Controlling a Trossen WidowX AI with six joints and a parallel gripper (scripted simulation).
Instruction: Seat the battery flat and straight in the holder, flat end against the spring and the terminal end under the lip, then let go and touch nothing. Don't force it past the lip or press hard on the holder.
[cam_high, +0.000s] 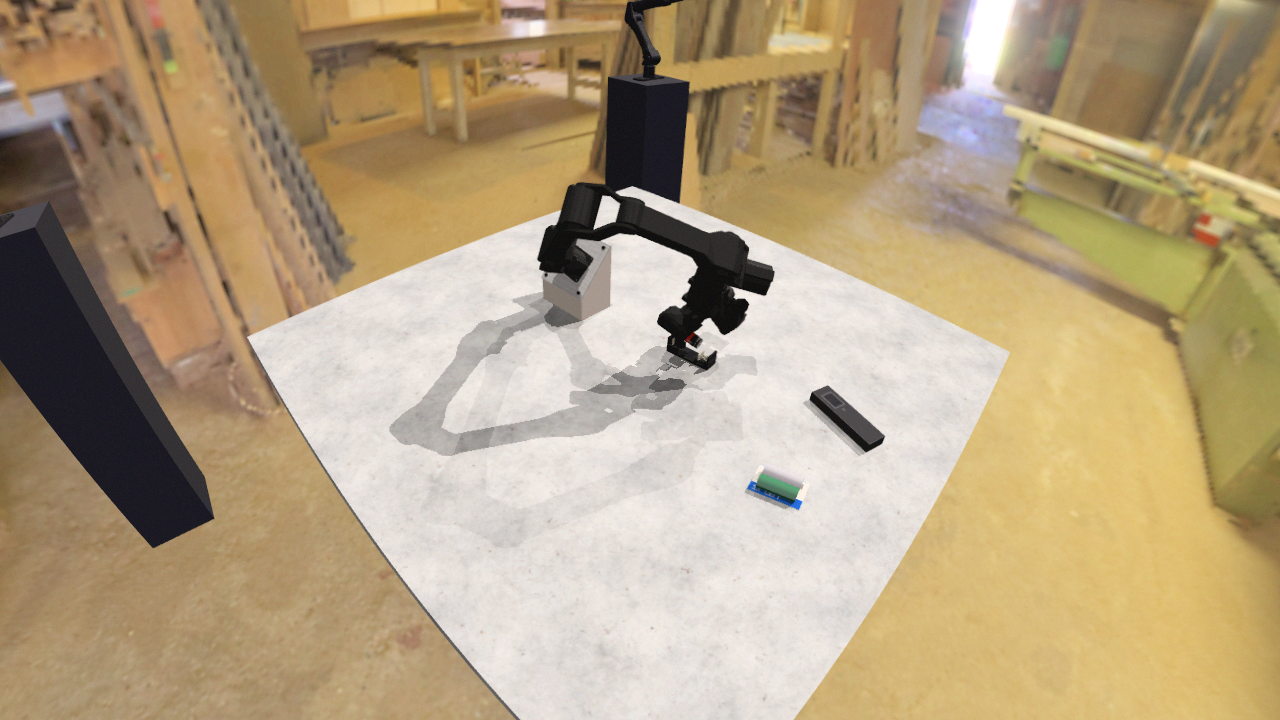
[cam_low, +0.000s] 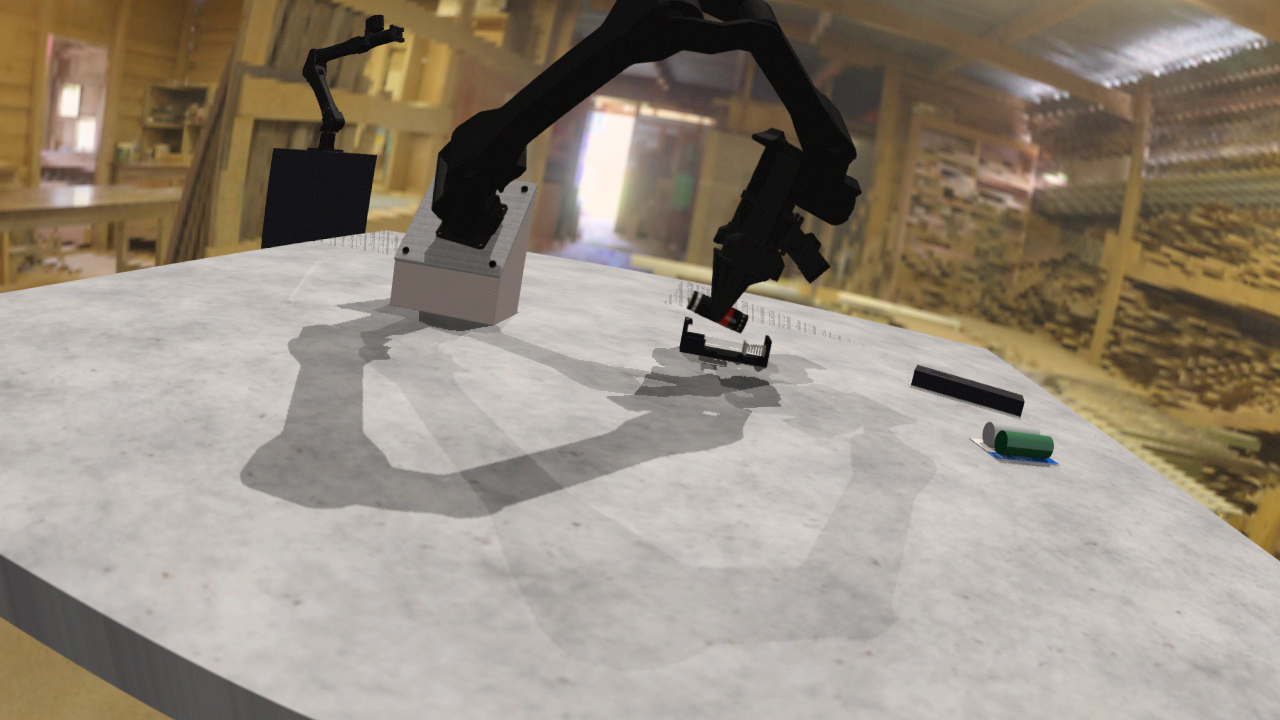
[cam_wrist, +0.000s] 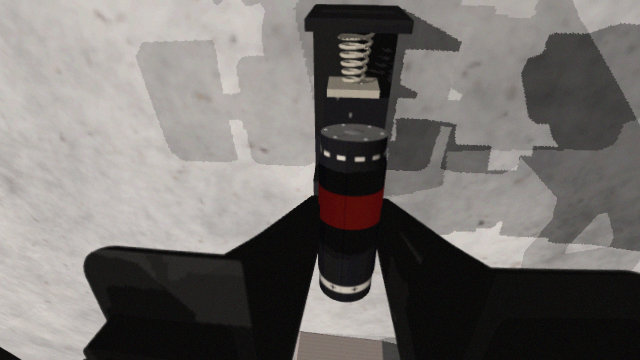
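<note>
Now: the grey metal contact 40 mm ahead of my gripper tip, 10 mm to the left of it and 30 mm below it. The rest, counted from my gripper tip: battery 10 mm above; black bar-shaped device 340 mm ahead, 90 mm to the left, 30 mm below.
</note>
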